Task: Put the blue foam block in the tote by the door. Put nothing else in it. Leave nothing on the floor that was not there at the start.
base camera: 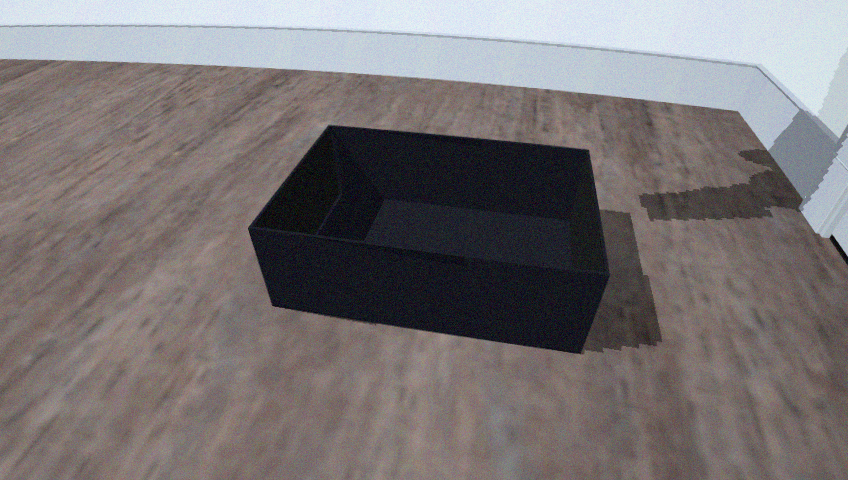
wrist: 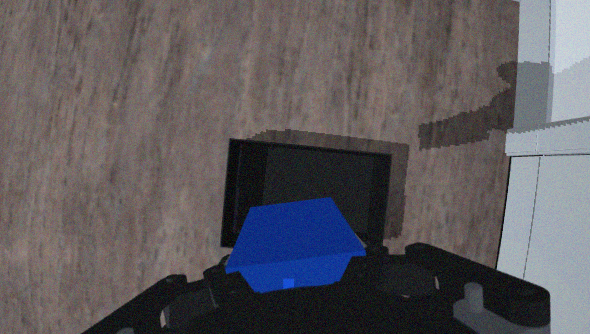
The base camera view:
black tote: 496, 240
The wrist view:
gripper: 296, 254
blue foam block: 305, 243
black tote: 258, 173
white door frame: 537, 240
